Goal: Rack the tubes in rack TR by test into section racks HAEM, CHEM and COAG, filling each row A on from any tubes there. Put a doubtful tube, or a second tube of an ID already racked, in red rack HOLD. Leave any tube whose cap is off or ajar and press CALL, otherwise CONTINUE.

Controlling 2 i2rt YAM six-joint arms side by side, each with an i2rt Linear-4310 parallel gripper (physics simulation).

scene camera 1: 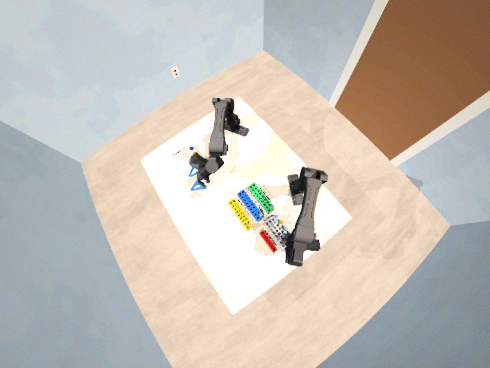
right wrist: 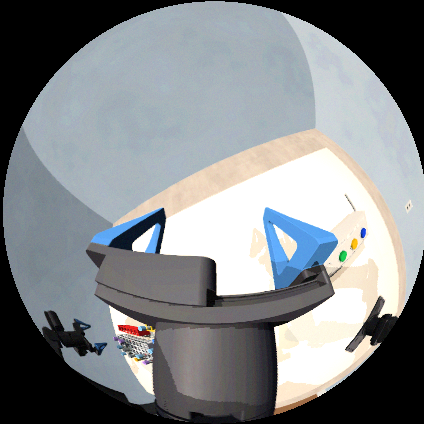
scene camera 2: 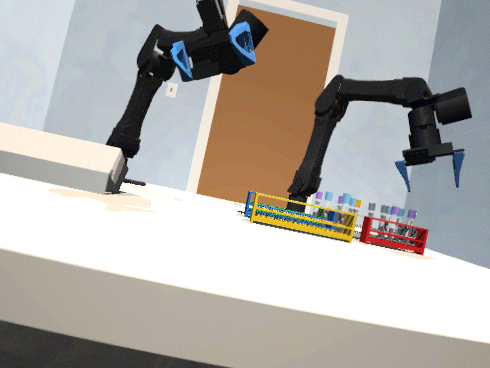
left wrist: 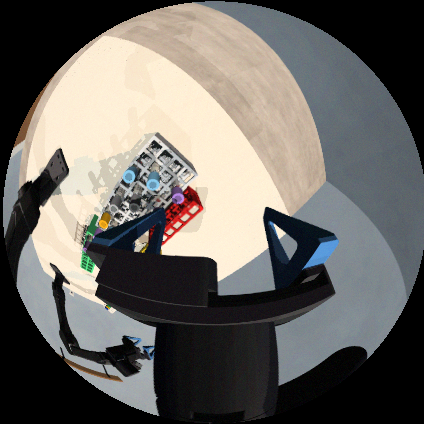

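Where they show: left gripper, fingertip midpoint: point(scene camera 1: 288, 252) point(right wrist: 97, 334) point(scene camera 2: 432, 189) point(left wrist: 214, 212); right gripper, fingertip midpoint: point(scene camera 1: 190, 183) point(right wrist: 213, 212) point(scene camera 2: 200, 47) point(left wrist: 148, 342); left arm's base, link origin: point(scene camera 1: 295, 189) point(left wrist: 48, 180); right arm's base, link origin: point(scene camera 1: 235, 128) point(left wrist: 59, 273).
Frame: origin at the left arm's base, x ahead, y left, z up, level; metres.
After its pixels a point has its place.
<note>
The grey-white rack TR point(scene camera 1: 274, 226) {z 0.012, x 0.177, y 0.201 m} point(left wrist: 175, 150) {z 0.028, x 0.107, y 0.332 m} holds several tubes, with light blue caps point(left wrist: 129, 175) {z 0.094, x 0.098, y 0.273 m} point(left wrist: 153, 181) {z 0.093, x 0.119, y 0.297 m}, dark grey caps point(left wrist: 134, 202) {z 0.093, x 0.134, y 0.261 m} and an orange cap point(left wrist: 104, 220) {z 0.093, x 0.139, y 0.198 m}. A purple cap point(left wrist: 177, 194) {z 0.094, x 0.147, y 0.318 m} shows at its border with the red rack point(scene camera 1: 268, 241) {z 0.057, x 0.229, y 0.280 m} point(scene camera 2: 395, 246) {z 0.007, x 0.240, y 0.286 m} point(left wrist: 198, 204) {z 0.054, x 0.202, y 0.339 m}. The green rack point(scene camera 1: 260, 196) {z 0.056, x 0.229, y 0.019 m}, blue rack point(scene camera 1: 250, 205) {z 0.057, x 0.295, y 0.063 m} and yellow rack point(scene camera 1: 240, 215) {z 0.057, x 0.361, y 0.111 m} point(scene camera 2: 300, 230) {z 0.005, x 0.382, y 0.111 m} stand beside TR. Labels and cap seating are too small to read. My left gripper point(scene camera 2: 433, 189) {z 0.152, x 0.144, y 0.350 m} point(left wrist: 214, 212) {z 0.152, x 0.144, y 0.350 m} is open and empty above the racks. My right gripper point(scene camera 2: 218, 65) point(right wrist: 213, 212) {z 0.257, x 0.579, y -0.055 m} is open and empty, far from them.
A pale button box point(right wrist: 352, 223) {z 0.081, x 0.641, y -0.327 m} with green point(right wrist: 343, 256) {z 0.069, x 0.568, y -0.291 m}, orange point(right wrist: 354, 244) {z 0.069, x 0.592, y -0.333 m} and blue point(right wrist: 363, 233) {z 0.069, x 0.617, y -0.376 m} buttons stands near the right arm. The left arm reaches over the end of TR in scene camera 1. A large pale block point(scene camera 2: 55, 155) {z 0.048, x 0.630, y -0.269 m} shows at the left of scene camera 2.
</note>
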